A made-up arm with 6 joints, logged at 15 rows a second.
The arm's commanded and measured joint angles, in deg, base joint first. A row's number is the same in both.
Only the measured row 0 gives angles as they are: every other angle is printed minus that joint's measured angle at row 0.
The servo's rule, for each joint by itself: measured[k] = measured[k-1] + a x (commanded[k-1-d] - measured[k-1]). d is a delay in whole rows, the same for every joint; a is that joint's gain. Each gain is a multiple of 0.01, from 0.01 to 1. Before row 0 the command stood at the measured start. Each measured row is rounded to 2 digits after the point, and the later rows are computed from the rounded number. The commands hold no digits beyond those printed.
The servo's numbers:
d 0
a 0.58 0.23 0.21 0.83 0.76 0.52
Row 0, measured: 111.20 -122.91 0.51 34.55 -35.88 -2.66
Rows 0 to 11, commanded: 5.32 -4.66 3.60 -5.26 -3.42 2.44; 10.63 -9.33 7.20 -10.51 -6.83 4.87; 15.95 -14.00 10.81 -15.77 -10.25 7.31; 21.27 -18.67 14.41 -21.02 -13.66 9.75; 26.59 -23.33 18.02 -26.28 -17.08 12.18; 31.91 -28.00 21.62 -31.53 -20.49 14.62; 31.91 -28.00 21.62 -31.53 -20.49 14.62; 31.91 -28.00 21.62 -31.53 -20.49 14.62; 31.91 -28.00 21.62 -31.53 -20.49 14.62; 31.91 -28.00 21.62 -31.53 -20.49 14.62; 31.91 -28.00 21.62 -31.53 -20.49 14.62; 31.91 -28.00 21.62 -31.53 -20.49 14.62
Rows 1 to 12, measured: 3.09 -1.07 0.76 -4.37 -2.60 1.27; 7.46 -2.97 2.11 -9.47 -5.81 3.14; 12.38 -5.51 3.94 -14.70 -9.18 5.31; 17.54 -8.54 6.14 -19.95 -12.58 7.62; 22.79 -11.94 8.63 -25.20 -16.00 9.99; 28.08 -15.63 11.36 -30.45 -19.41 12.40; 30.30 -18.48 13.51 -31.35 -20.23 13.55; 31.23 -20.67 15.21 -31.50 -20.43 14.11; 31.62 -22.36 16.56 -31.52 -20.48 14.38; 31.79 -23.66 17.62 -31.53 -20.49 14.50; 31.86 -24.66 18.46 -31.53 -20.49 14.56; 31.89 -25.43 19.12 -31.53 -20.49 14.59
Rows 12 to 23, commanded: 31.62 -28.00 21.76 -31.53 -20.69 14.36; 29.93 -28.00 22.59 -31.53 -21.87 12.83; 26.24 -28.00 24.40 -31.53 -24.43 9.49; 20.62 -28.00 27.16 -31.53 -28.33 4.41; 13.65 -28.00 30.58 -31.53 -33.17 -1.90; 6.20 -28.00 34.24 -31.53 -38.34 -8.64; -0.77 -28.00 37.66 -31.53 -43.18 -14.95; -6.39 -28.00 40.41 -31.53 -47.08 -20.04; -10.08 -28.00 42.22 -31.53 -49.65 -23.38; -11.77 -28.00 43.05 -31.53 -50.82 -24.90; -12.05 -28.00 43.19 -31.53 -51.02 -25.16; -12.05 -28.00 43.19 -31.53 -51.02 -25.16
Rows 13 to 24, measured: 31.73 -26.02 19.67 -31.53 -20.64 14.47; 30.69 -26.48 20.28 -31.53 -21.57 13.62; 28.11 -26.83 21.15 -31.53 -23.74 11.47; 23.77 -27.10 22.41 -31.53 -27.23 7.80; 17.90 -27.31 24.13 -31.53 -31.74 2.76; 11.11 -27.47 26.25 -31.53 -36.76 -3.17; 4.22 -27.59 28.65 -31.53 -41.64 -9.30; -1.93 -27.68 31.12 -31.53 -45.77 -14.88; -6.66 -27.75 33.45 -31.53 -48.72 -19.30; -9.62 -27.81 35.47 -31.53 -50.32 -22.21; -11.03 -27.85 37.09 -31.53 -50.85 -23.74; -11.62 -27.88 38.37 -31.53 -50.98 -24.48
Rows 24 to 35, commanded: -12.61 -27.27 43.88 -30.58 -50.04 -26.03; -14.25 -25.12 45.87 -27.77 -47.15 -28.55; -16.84 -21.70 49.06 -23.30 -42.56 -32.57; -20.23 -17.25 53.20 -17.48 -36.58 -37.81; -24.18 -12.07 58.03 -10.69 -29.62 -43.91; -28.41 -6.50 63.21 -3.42 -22.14 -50.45; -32.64 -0.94 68.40 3.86 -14.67 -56.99; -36.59 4.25 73.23 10.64 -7.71 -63.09; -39.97 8.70 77.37 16.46 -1.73 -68.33; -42.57 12.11 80.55 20.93 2.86 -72.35; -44.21 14.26 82.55 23.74 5.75 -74.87; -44.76 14.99 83.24 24.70 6.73 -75.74
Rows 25 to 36, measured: -12.19 -27.74 39.53 -30.74 -50.27 -25.29; -13.38 -27.14 40.86 -28.27 -47.90 -26.99; -15.39 -25.89 42.58 -24.14 -43.84 -29.89; -18.20 -23.90 44.81 -18.61 -38.32 -34.01; -21.67 -21.18 47.59 -12.04 -31.71 -39.16; -25.58 -17.80 50.87 -4.89 -24.44 -45.03; -29.67 -13.92 54.55 2.37 -17.01 -51.25; -33.68 -9.74 58.47 9.23 -9.94 -57.41; -37.33 -5.50 62.44 15.23 -3.70 -63.09; -40.37 -1.45 66.24 19.96 1.29 -67.91; -42.60 2.16 69.67 23.10 4.68 -71.53; -43.85 5.11 72.52 24.43 6.24 -73.72
